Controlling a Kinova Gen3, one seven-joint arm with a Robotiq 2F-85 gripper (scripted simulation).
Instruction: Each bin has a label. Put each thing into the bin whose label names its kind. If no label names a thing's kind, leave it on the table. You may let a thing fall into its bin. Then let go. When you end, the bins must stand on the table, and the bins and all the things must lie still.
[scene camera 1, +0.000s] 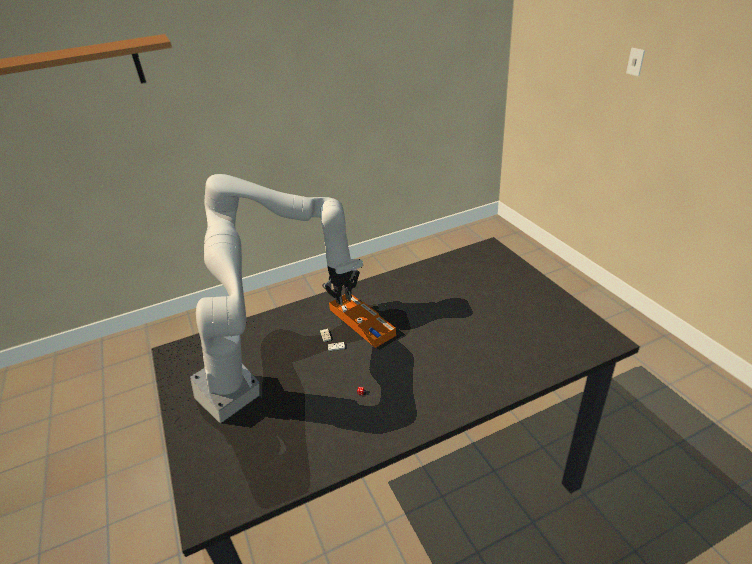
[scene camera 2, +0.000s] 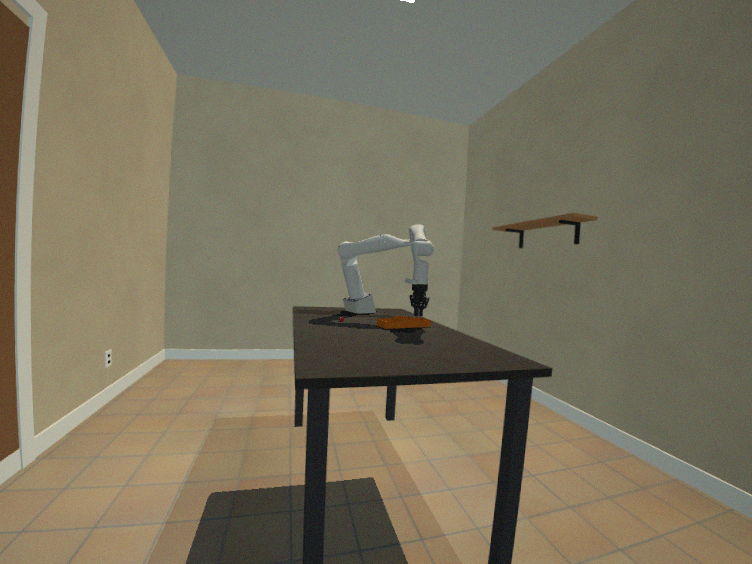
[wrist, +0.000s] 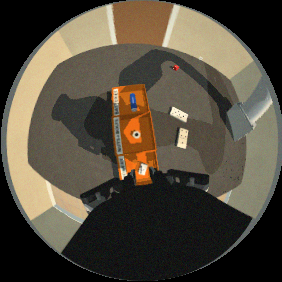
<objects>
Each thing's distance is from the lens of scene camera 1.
gripper (scene camera 1: 344, 301): 1.72 m
orange bin (scene camera 1: 356, 309): 1.71 m
</objects>
